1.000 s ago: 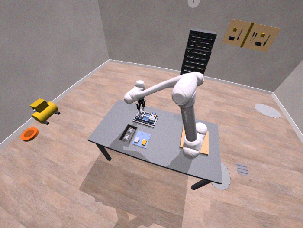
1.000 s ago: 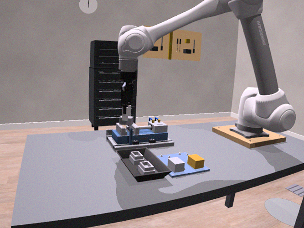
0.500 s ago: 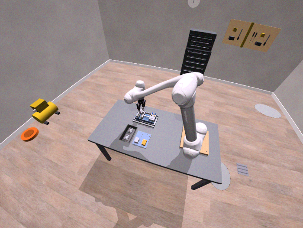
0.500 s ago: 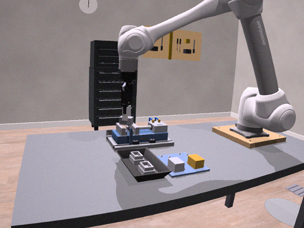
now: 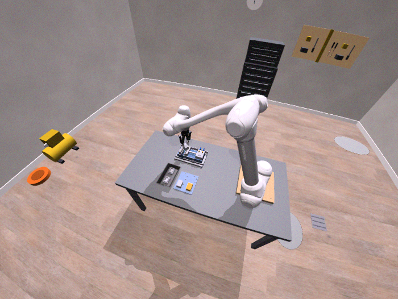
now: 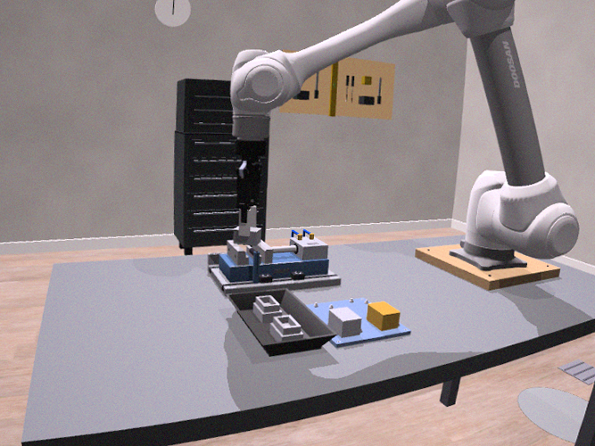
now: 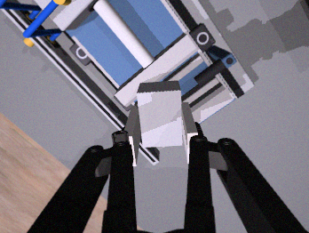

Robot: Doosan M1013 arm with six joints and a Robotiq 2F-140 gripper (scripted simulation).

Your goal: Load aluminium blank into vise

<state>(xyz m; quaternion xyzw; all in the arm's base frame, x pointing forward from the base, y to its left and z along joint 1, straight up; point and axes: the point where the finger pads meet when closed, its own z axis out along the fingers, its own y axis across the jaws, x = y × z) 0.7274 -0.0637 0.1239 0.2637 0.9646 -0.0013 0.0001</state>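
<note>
My gripper is now 3 cm short of the fixed jaw, 2 cm to the right of it and 7 cm above it. Also, from my hand: piston rod: 9 cm behind, 1 cm to the left, 7 cm below; dark work stop rod: 7 cm to the left, 6 cm below; moving jaw: 4 cm behind, 2 cm to the left, 7 cm below.
</note>
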